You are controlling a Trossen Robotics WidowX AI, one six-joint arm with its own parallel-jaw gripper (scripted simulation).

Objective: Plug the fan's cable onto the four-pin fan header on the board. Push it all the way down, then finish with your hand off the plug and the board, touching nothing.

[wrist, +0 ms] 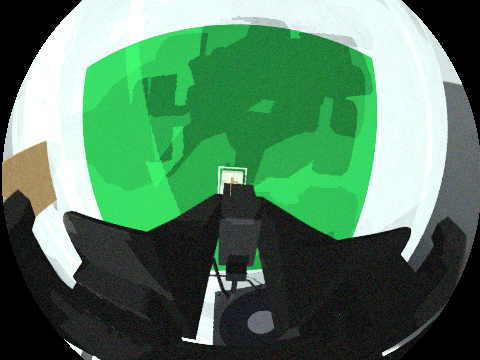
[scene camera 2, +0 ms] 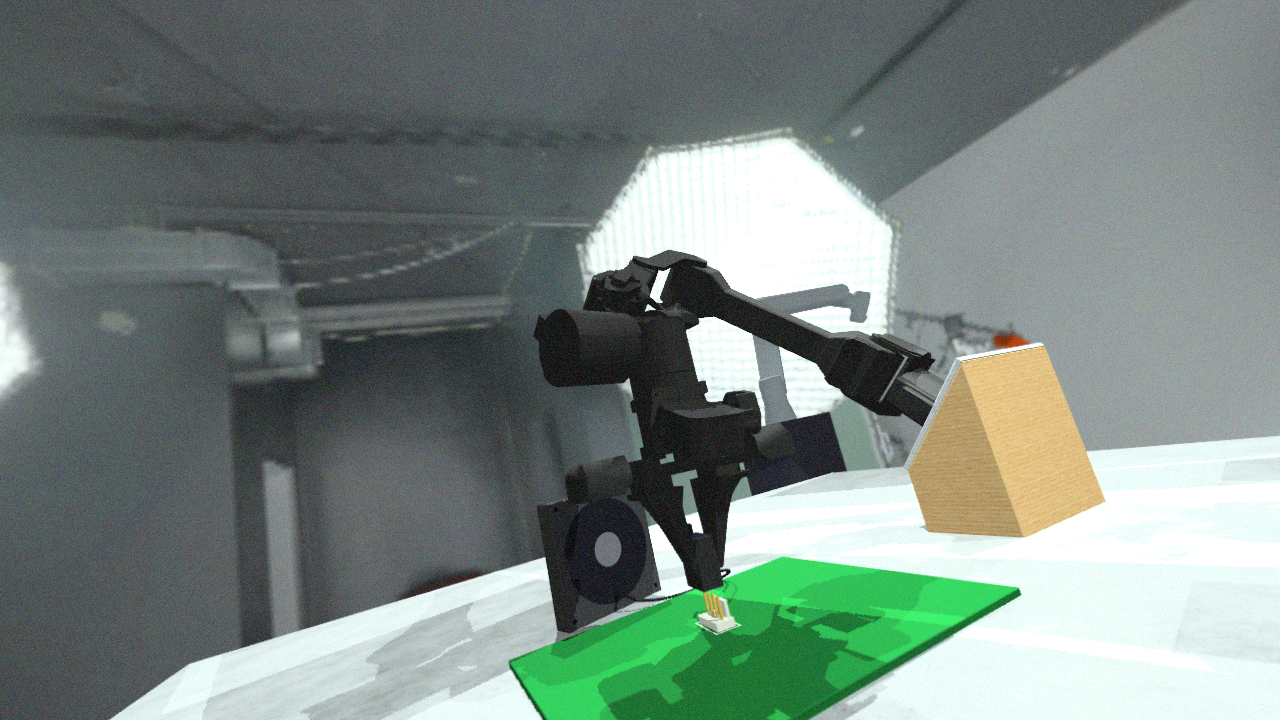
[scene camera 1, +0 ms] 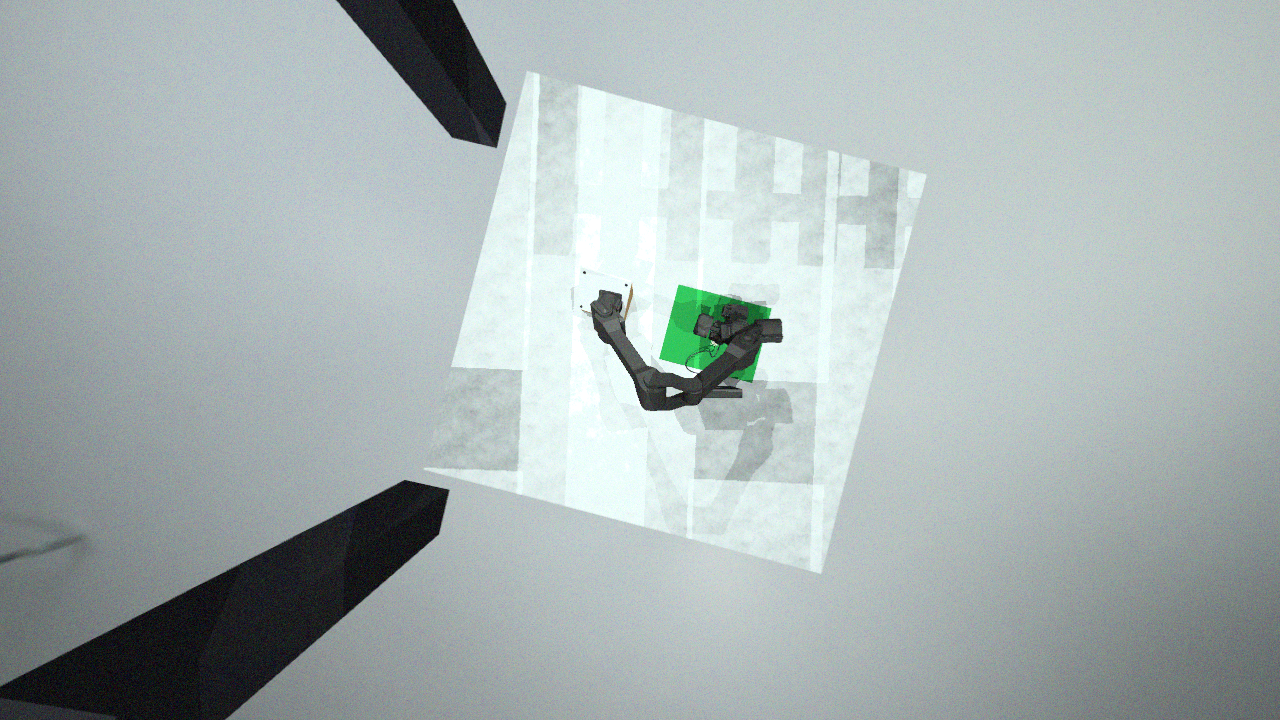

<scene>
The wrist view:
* gripper
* dark fan plug
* green board
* black fan
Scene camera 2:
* gripper
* green board
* black fan
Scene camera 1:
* gripper
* green board
</scene>
